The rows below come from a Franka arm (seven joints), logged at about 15 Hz.
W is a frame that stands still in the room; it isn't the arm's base.
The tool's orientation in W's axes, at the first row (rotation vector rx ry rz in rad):
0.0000, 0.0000, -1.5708
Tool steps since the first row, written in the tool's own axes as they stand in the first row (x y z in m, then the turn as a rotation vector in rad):
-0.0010, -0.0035, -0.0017, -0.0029, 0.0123, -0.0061
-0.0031, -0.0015, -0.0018, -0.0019, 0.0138, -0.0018
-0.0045, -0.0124, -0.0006, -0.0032, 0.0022, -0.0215
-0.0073, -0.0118, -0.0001, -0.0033, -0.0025, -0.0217
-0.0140, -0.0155, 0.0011, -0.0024, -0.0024, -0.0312
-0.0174, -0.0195, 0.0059, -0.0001, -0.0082, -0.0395
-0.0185, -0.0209, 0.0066, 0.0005, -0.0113, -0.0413
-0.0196, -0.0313, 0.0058, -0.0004, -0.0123, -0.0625
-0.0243, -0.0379, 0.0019, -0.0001, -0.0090, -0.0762
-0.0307, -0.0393, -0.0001, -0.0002, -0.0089, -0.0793
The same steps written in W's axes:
-0.0035, 0.0010, -0.0017, 0.0123, 0.0029, -0.0061
-0.0015, 0.0031, -0.0018, 0.0138, 0.0019, -0.0018
-0.0124, 0.0045, -0.0006, 0.0022, 0.0032, -0.0215
-0.0118, 0.0073, -0.0001, -0.0025, 0.0033, -0.0217
-0.0155, 0.0140, 0.0011, -0.0024, 0.0024, -0.0312
-0.0195, 0.0174, 0.0059, -0.0082, 0.0001, -0.0395
-0.0209, 0.0185, 0.0066, -0.0113, -0.0005, -0.0413
-0.0313, 0.0196, 0.0058, -0.0123, 0.0004, -0.0625
-0.0379, 0.0243, 0.0019, -0.0090, 0.0001, -0.0762
-0.0393, 0.0307, -0.0001, -0.0089, 0.0002, -0.0793

